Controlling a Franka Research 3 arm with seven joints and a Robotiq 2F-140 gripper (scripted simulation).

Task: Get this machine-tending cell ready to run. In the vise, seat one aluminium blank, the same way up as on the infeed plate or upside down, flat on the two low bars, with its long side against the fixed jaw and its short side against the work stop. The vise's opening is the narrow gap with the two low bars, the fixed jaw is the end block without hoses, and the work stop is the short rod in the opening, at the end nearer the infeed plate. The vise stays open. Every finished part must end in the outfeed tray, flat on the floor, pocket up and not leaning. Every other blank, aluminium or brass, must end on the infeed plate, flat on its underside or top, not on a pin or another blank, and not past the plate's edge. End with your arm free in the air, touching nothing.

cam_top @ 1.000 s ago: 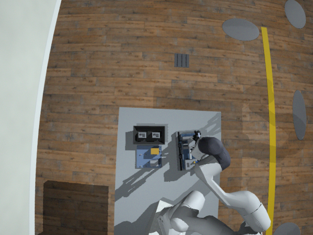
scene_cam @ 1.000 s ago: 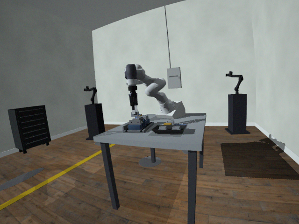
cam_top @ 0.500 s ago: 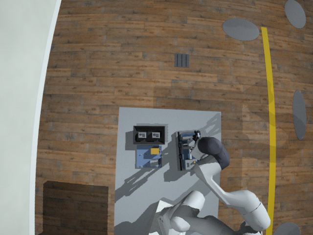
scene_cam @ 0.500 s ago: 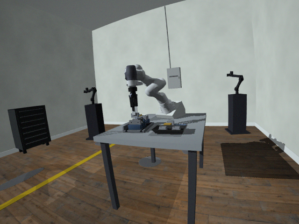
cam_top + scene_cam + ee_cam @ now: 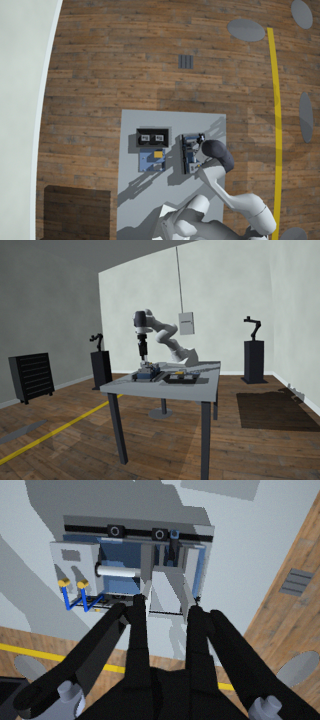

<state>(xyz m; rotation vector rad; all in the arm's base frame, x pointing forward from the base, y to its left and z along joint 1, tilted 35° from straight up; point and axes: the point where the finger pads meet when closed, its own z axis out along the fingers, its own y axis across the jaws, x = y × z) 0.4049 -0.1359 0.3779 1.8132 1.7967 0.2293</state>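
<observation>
Now: the vise 12 cm below my hand, 6 cm behind it and 2 cm to the left of it. From my hand the other things lie so: brass blank: 27 cm to the left, 14 cm below, 2 cm behind.
</observation>
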